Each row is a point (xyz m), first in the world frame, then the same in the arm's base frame.
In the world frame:
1: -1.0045 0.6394 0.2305
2: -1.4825 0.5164 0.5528
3: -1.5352 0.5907 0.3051
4: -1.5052 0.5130 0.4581
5: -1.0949 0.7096 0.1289
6: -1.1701 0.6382 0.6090
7: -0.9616 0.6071 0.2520
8: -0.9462 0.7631 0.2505
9: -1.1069 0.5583 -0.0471
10: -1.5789 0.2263 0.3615
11: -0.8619 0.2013 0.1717
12: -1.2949 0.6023 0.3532
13: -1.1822 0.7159 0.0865
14: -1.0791 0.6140 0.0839
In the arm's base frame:
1: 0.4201 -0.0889 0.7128
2: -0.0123 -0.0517 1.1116
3: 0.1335 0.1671 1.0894
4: 0.0168 0.0379 1.0866
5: 0.4840 0.0354 0.7751
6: 0.1879 -0.2955 0.9849
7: 0.4022 -0.1266 0.6727
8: 0.5346 -0.1560 0.7513
9: 0.4337 0.2043 0.6236
10: -0.2019 0.1979 0.9332
11: 0.1508 -0.0642 0.3351
12: 0.2194 -0.0129 0.9466
13: 0.4721 0.1193 0.8227
14: 0.4330 0.0755 0.6902

